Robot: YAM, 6 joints.
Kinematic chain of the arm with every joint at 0, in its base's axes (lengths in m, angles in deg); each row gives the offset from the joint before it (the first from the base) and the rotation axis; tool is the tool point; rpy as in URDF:
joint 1: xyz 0 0 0.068 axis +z
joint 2: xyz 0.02 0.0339 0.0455 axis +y
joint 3: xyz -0.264 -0.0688 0 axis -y
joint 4: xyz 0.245 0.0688 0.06 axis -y
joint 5: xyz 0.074 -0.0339 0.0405 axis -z
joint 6: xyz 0.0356 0 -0.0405 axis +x
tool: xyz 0 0 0 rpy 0 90 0
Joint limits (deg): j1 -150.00..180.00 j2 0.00..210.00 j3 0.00..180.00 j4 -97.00..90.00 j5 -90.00..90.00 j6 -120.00..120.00
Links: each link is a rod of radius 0.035 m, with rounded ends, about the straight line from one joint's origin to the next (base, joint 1, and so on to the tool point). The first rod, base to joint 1, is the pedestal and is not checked.
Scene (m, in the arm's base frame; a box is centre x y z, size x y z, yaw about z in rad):
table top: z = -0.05
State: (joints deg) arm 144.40 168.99 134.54 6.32 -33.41 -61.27
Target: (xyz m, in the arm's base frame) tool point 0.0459 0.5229 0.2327
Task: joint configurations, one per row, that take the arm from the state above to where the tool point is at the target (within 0.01 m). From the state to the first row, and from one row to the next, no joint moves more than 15 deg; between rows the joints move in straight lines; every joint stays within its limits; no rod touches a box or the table.
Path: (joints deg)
1: 132.07 161.01 129.27 2.90 -33.78 -61.27
2: 119.74 153.04 124.00 -0.51 -34.16 -61.27
3: 107.40 145.06 118.72 -3.93 -34.53 -61.27
4: 95.07 137.09 113.45 -7.34 -34.90 -61.27
5: 82.74 129.11 108.18 -10.76 -35.27 -61.27

